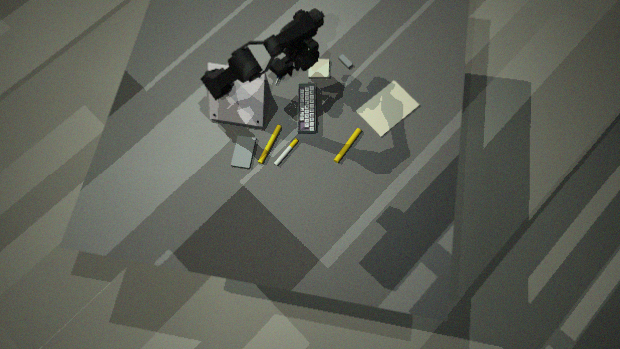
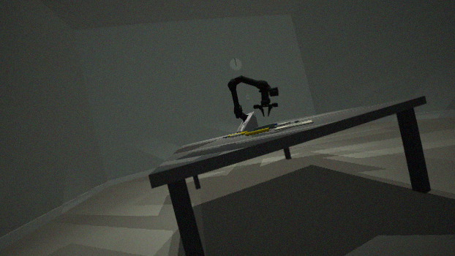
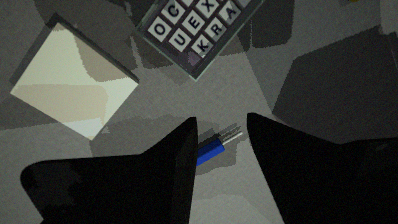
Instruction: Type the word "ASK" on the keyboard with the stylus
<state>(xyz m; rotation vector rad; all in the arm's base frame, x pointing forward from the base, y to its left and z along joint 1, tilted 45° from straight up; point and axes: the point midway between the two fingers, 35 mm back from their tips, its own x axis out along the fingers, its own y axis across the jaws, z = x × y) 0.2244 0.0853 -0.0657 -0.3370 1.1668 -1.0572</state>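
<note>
Now: the blue stylus 80 mm below my gripper tip, 70 mm behind it and 30 mm to the left of it. Round my gripper tip: cream note (90 mm to the left, 90 mm below, 70 mm ahead); then thin grey stylus tip (80 mm below, 70 mm behind); then grey eraser (160 mm ahead, 140 mm to the left, 90 mm below).
</note>
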